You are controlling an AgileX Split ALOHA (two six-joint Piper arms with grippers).
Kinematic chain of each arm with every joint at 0, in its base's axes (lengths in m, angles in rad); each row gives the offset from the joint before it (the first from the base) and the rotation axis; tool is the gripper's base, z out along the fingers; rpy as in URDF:
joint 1: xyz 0 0 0.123 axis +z
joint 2: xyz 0 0 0 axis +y
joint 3: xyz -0.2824 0 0.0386 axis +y
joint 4: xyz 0.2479 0 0.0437 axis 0.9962 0 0.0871
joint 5: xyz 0 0 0 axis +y
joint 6: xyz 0.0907 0 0.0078 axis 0.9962 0 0.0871
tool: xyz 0 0 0 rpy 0 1.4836 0
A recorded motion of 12 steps. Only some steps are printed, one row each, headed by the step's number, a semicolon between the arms.
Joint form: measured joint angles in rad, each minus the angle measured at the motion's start. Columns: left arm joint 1, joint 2, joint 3, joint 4, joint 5, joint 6; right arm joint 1, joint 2, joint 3, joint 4, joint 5, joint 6.
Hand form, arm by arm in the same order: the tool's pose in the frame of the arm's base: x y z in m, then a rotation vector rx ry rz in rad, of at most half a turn. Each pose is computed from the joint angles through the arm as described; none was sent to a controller.
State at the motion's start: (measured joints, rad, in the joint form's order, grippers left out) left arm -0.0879 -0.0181 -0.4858 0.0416 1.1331 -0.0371; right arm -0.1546 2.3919 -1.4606 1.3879 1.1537 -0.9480
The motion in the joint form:
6: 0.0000 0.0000 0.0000 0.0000 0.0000 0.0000; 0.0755 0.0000 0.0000 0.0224 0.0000 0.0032
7: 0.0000 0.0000 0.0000 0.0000 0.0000 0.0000; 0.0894 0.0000 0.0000 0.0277 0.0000 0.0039
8: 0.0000 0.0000 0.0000 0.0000 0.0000 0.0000; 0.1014 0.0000 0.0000 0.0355 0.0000 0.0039
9: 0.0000 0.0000 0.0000 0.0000 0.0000 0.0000; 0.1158 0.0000 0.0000 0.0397 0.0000 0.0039
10: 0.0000 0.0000 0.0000 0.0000 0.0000 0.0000; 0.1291 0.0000 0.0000 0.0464 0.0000 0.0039
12: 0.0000 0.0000 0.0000 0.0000 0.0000 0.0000; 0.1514 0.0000 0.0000 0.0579 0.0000 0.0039
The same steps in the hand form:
6: -0.0088 0.0042 0.2674 0.0498 2.1115 -0.0243; 0.4356 0.0479 0.0780 0.1018 2.4485 1.5684
7: -0.0088 0.0042 0.2674 0.0498 2.1115 -0.0243; 0.4352 0.0540 0.0783 0.0910 2.4501 1.5770
8: -0.0088 0.0042 0.2674 0.0498 2.1115 -0.0243; 0.4351 0.0593 0.0787 0.0841 2.4485 1.5858
9: -0.0088 0.0042 0.2674 0.0498 2.1115 -0.0243; 0.4344 0.0656 0.0790 0.0708 2.4510 1.5938
10: -0.0088 0.0042 0.2674 0.0498 2.1115 -0.0243; 0.4339 0.0715 0.0793 0.0613 2.4509 1.6027
12: -0.0088 0.0042 0.2674 0.0498 2.1115 -0.0243; 0.4329 0.0812 0.0800 0.0457 2.4504 1.6177

